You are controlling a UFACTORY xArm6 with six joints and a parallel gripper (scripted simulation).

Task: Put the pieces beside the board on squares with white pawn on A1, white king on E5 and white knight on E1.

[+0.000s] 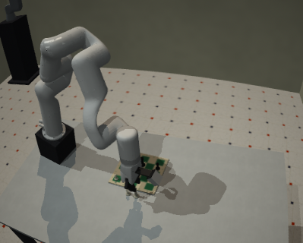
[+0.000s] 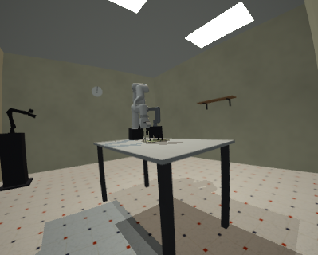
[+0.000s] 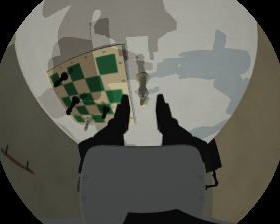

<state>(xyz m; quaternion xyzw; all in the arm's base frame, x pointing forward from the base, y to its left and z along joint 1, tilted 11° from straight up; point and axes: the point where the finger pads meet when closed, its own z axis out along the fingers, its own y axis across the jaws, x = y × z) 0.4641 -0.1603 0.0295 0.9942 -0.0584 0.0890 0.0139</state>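
The chessboard is 14 cm to the left of my hand, 9 cm below it and 3 cm behind it.
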